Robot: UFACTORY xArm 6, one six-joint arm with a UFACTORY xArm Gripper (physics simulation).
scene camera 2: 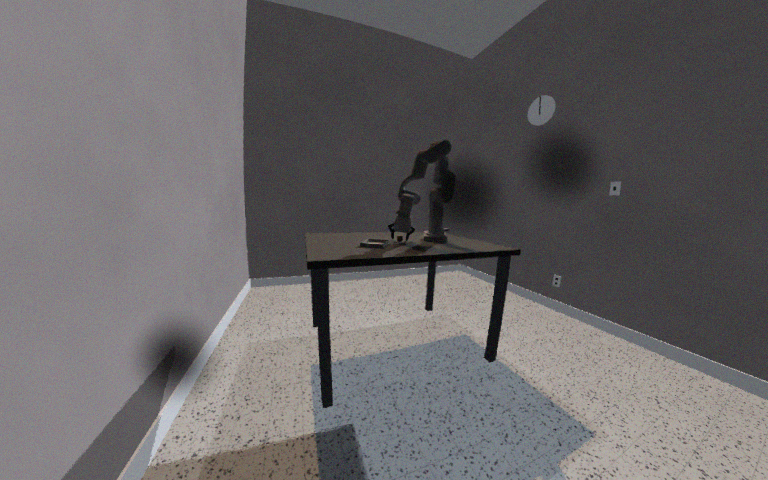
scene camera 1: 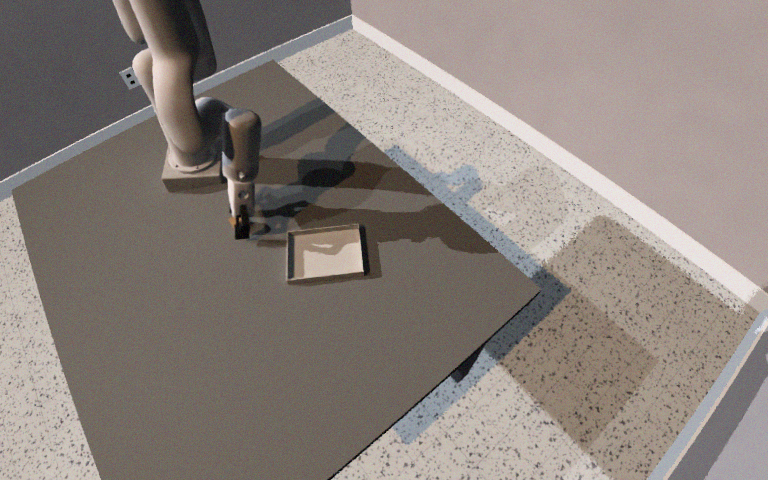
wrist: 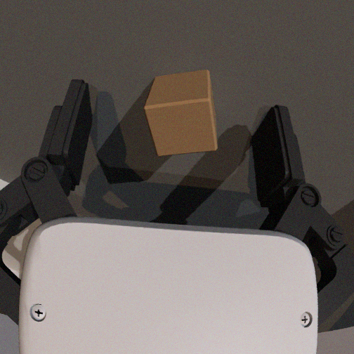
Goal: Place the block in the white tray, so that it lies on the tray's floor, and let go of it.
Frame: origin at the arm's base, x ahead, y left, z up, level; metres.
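Seen in the pictures: gripper, fingertip midpoint: (scene camera 2: 399,238) (scene camera 1: 239,224); arm's base, origin of the base link: (scene camera 2: 435,233) (scene camera 1: 193,157).
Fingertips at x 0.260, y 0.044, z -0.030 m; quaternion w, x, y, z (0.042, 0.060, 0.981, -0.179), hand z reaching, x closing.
Offsets run from my fingertips to a thing's top centre. Level surfaces: height alone.
The orange-brown block {dx -0.003, dy -0.001, dz +0.020 m} (scene camera 1: 232,221) (scene camera 2: 399,238) (wrist: 183,125) rests on the table. In the wrist view it lies between the spread fingers, with a gap on either side. In scene camera 1 the fingers hide most of it. My gripper (scene camera 1: 241,225) (scene camera 2: 401,234) (wrist: 178,108) is open, low over the table at the block, and holds nothing. The white tray {dx +0.175, dy +0.152, dz +0.007 m} (scene camera 1: 334,261) (scene camera 2: 373,243), a shallow box with low walls, sits a short way to the right of the gripper in scene camera 1 and to the left in scene camera 2. No block shows inside it.
The brown-grey table {dz -0.013 m} (scene camera 1: 186,339) (scene camera 2: 334,249) carries the arm's base (scene camera 1: 192,180) (scene camera 2: 434,237), which stands behind the gripper in scene camera 1. The tray's low walls rise near the gripper. The table's edges drop to a speckled floor (scene camera 1: 481,418).
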